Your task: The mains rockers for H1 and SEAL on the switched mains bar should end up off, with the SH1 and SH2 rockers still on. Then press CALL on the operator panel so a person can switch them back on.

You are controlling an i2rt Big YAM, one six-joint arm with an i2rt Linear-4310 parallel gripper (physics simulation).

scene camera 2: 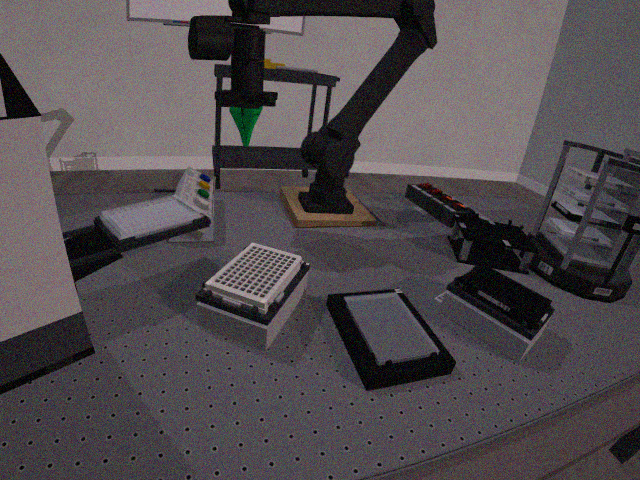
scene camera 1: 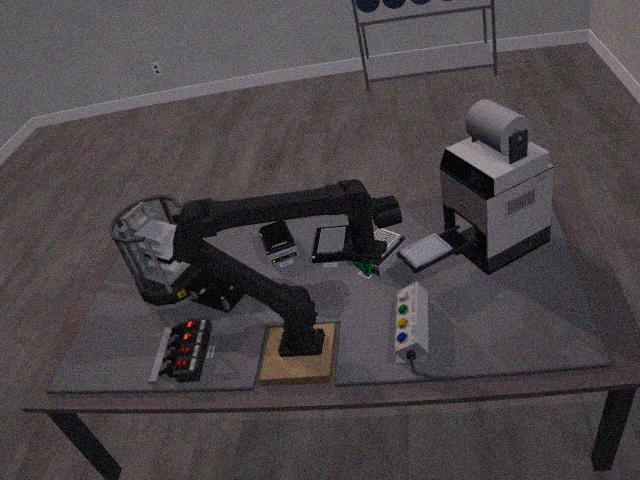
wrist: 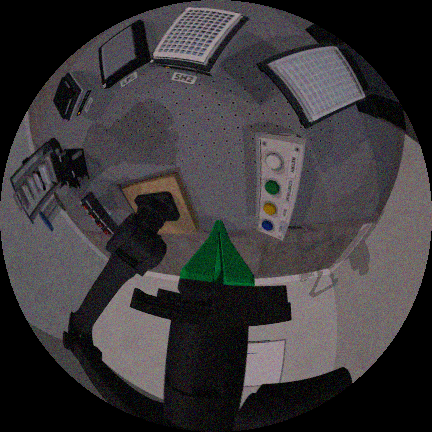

Labels:
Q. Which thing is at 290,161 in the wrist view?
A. A button box.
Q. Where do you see a plate tray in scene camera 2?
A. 130,243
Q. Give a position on a rack carousel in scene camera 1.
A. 156,286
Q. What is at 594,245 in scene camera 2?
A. A rack carousel.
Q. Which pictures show the gripper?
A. Scene camera 2, scene camera 1 and the wrist view: all of them.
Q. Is the gripper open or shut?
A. Shut.

